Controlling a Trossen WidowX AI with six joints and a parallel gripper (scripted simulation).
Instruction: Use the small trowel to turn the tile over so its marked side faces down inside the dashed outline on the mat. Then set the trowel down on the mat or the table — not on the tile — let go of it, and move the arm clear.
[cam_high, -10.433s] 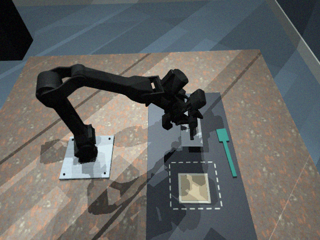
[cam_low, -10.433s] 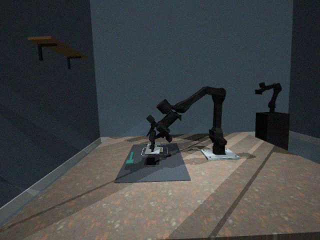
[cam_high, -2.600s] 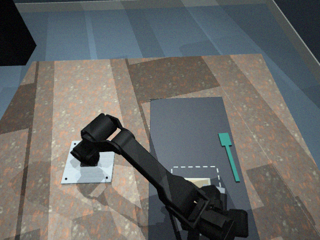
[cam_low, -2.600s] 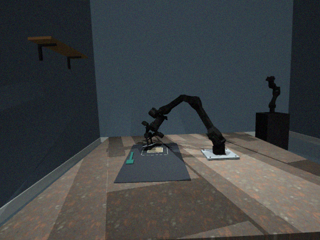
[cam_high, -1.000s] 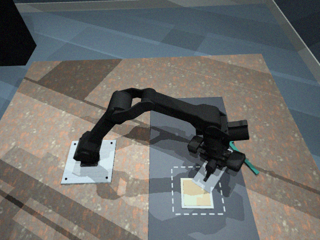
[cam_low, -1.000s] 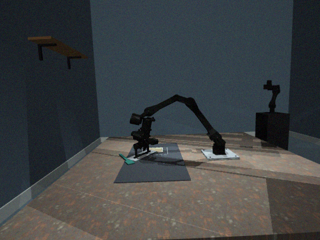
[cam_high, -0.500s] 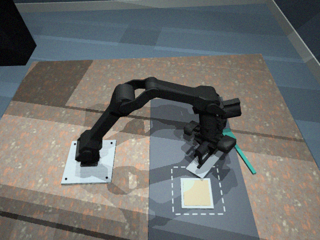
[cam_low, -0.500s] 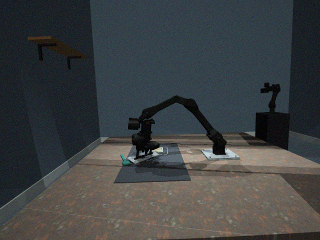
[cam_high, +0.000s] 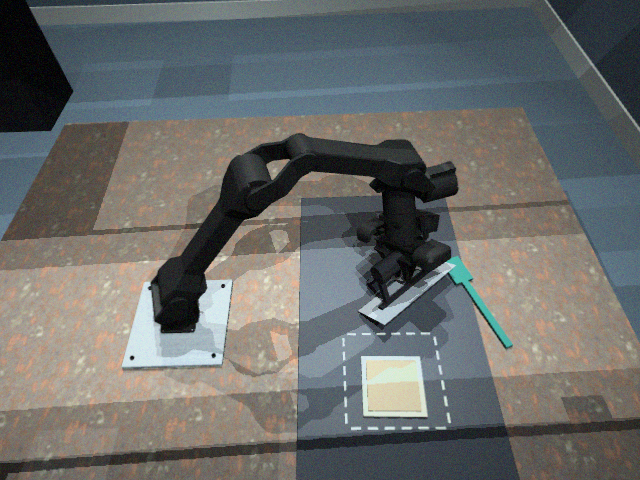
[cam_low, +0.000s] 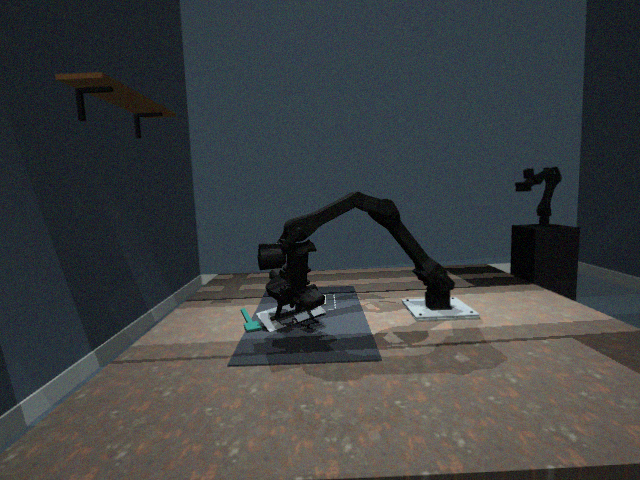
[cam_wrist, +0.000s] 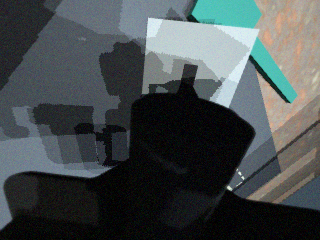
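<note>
Now: gripper tip 2 cm past the dark trowel, 1 cm to the left of it and 2 cm below it. The rest, counted from my gripper tip: grey mat (4 cm behind, 6 cm to the right, 5 cm below); tile (4 cm behind, 20 cm to the right, 3 cm below); green spatula-shaped tool (14 cm ahead, 1 cm to the right, 3 cm below).
</note>
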